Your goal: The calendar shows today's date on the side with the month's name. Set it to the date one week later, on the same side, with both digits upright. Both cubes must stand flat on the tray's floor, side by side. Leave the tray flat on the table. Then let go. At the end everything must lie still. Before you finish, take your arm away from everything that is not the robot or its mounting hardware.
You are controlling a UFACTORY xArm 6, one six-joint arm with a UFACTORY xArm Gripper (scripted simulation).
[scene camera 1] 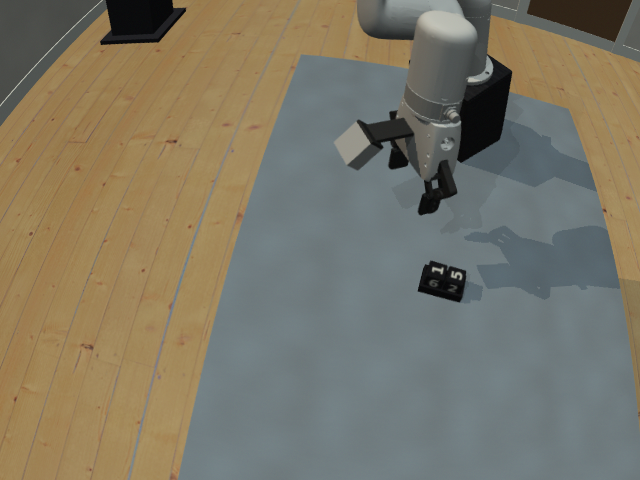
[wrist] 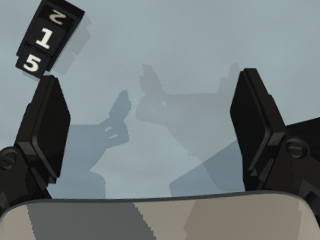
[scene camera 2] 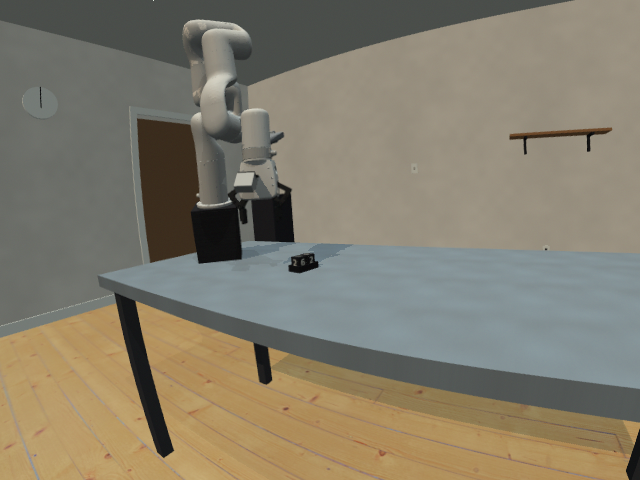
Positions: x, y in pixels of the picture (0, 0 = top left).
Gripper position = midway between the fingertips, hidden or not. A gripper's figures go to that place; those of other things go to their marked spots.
The gripper [wrist: 149, 91]: 13 cm from the lens. A cube [wrist: 32, 60]: 25 cm from the lens. A cube [wrist: 48, 32]: 23 cm from the lens.
